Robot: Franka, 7 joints.
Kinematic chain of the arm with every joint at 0, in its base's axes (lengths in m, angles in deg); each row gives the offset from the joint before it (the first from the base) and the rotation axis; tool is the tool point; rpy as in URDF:
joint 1: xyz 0 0 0.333 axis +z
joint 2: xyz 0 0 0 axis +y
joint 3: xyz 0 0 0.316 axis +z
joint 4: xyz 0.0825 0 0 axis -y
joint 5: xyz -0.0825 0 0.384 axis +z
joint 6: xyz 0 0 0 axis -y
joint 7: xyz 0.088 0 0 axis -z
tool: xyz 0 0 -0.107 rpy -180 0 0
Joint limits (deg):
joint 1: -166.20..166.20
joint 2: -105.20..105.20
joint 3: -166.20..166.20
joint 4: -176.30..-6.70
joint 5: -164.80..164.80
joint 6: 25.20..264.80
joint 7: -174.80..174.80
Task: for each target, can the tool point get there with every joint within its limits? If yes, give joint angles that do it. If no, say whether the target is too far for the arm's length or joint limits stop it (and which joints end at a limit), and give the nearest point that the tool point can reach.
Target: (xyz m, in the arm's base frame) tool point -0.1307 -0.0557 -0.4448
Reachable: no: joint limits stop it (at a limit: joint 2) | nearest point -0.1513 -0.0645 -0.3473 | short by 0.100 m
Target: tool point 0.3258 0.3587 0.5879
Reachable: yes | joints 120.20 -48.17 -55.05 -133.67 29.58 165.78 146.57
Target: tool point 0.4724 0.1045 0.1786
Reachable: yes | joints 85.91 48.73 -63.16 -136.83 -116.68 129.09 85.49
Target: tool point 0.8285 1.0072 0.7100
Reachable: no: too far | nearest point 0.5236 0.6365 0.5712 | short by 0.500 m
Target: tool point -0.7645 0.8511 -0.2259
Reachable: no: too far | nearest point -0.5151 0.5734 -0.0436 | short by 0.415 m
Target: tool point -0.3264 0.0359 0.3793
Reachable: yes | joints -90.71 53.26 -78.22 -146.68 118.49 229.58 19.85
